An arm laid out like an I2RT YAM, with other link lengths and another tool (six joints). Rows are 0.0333 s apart.
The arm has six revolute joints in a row. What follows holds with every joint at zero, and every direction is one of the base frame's.
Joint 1 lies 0.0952 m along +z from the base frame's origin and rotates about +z.
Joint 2 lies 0.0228 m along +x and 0.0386 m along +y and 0.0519 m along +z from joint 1 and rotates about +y.
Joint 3 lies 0.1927 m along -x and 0.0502 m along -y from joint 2 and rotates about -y.
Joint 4 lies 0.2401 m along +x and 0.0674 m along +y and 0.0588 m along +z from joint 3 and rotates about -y.
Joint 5 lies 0.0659 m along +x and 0.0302 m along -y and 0.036 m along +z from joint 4 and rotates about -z.
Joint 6 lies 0.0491 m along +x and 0.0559 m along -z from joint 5 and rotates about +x.
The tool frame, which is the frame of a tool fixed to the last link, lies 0.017 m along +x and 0.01 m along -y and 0.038 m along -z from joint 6; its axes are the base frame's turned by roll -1.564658, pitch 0.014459 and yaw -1.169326 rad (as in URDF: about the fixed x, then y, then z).
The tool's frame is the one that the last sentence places.
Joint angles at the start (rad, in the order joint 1, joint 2, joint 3, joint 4, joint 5, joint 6):
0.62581, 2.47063, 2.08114, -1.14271, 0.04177, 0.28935
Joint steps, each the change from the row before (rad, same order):
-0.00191, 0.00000, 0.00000, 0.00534, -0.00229, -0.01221
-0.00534, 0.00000, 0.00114, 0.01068, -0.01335, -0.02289
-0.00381, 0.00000, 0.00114, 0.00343, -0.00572, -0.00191
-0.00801, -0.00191, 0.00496, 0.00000, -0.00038, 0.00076
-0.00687, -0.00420, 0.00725, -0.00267, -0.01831, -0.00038
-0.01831, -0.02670, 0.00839, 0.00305, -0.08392, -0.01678
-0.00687, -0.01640, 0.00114, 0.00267, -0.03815, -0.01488
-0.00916, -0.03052, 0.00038, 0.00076, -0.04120, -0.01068
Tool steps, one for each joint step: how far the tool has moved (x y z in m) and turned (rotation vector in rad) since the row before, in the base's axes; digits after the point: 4 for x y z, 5 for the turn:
0.0012, -0.0004, -0.0003, 0.00428, -0.00288, 0.01037
0.0026, -0.0006, -0.0003, 0.01636, -0.00190, 0.01817
0.0012, -0.0005, 0.0000, 0.00719, -0.00045, -0.00157
0.0026, -0.0017, 0.0016, 0.00430, -0.00540, -0.00874
0.0018, -0.0004, 0.0030, 0.02000, 0.00312, -0.00518
0.0039, 0.0003, 0.0110, 0.08967, 0.01343, 0.00636
0.0014, 0.0002, 0.0060, 0.04203, 0.00150, 0.01255
0.0016, -0.0003, 0.0110, 0.05086, -0.00678, 0.00746

